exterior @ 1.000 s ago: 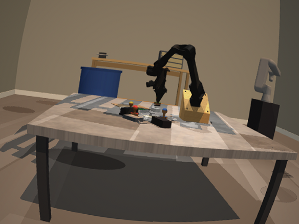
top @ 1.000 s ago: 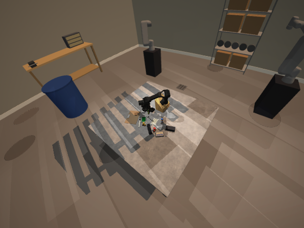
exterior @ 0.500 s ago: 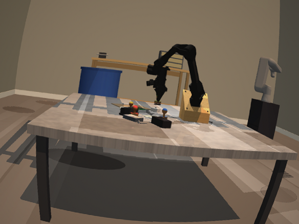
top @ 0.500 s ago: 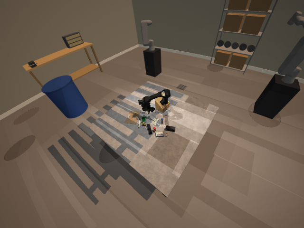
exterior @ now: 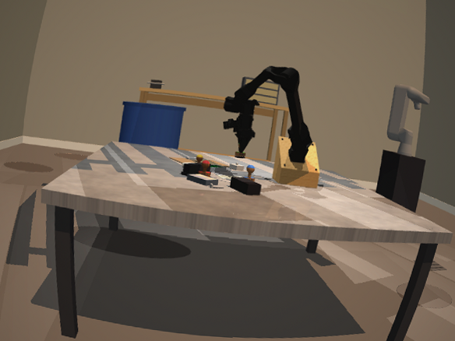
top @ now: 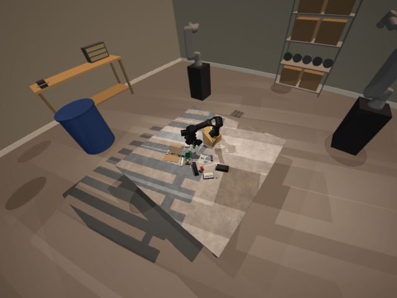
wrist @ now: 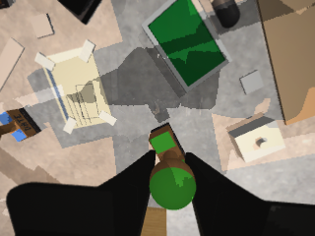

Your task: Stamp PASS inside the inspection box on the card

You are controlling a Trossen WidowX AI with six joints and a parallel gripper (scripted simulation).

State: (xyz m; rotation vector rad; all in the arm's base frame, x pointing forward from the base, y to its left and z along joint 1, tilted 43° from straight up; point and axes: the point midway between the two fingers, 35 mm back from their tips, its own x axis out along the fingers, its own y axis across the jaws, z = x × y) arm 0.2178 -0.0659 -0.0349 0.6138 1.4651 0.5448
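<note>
Now: gripper tip 10 cm short of the green ink pad, 2 cm to the left of it and 8 cm above it. Also, from my gripper tip: yellow-knobbed stamp (17 cm ahead, 4 cm to the left, 7 cm below); then green-knobbed PASS stamp (right at my gripper tip); then cream card (4 cm ahead, 12 cm to the left, 9 cm below).
</note>
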